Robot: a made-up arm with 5 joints.
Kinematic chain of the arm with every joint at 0, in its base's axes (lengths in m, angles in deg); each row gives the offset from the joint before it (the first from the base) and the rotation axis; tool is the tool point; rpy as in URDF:
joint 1: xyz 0 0 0.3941 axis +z
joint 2: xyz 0 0 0 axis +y
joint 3: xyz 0.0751 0 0.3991 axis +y
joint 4: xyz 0.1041 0 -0.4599 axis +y
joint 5: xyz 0.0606 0 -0.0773 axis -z
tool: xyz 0 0 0 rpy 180 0 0
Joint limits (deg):
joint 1: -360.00..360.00
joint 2: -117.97..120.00
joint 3: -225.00..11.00
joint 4: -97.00..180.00
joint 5: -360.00..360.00
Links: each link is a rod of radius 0.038 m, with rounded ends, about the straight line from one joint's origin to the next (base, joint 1, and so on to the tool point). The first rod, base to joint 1, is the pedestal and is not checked.
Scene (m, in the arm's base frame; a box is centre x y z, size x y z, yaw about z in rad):
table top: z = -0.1
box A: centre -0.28 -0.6 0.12 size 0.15 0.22 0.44 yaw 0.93
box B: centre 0.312 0.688 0.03 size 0.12 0.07 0.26 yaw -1
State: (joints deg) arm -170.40 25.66 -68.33 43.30 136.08
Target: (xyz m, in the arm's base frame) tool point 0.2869 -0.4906 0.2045
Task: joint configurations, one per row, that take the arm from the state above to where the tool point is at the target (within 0.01 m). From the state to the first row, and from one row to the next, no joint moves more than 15 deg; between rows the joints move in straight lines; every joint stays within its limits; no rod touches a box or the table.
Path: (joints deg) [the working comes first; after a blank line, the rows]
Joints at the target: -59.68 32.73 -54.32 45.94 136.08
Straight joint move there: touches box A.

1: -156.66 23.72 -67.92 43.68 135.22
2: -142.92 21.79 -67.51 44.07 134.37
3: -129.18 19.85 -67.10 44.45 133.51
4: -115.44 17.92 -66.69 44.84 132.65
5: -101.69 15.98 -66.29 45.22 131.79
6: -87.95 14.05 -65.88 45.61 130.94
7: -73.82 23.39 -60.10 45.77 133.51
8: -59.68 32.73 -54.32 45.94 136.08

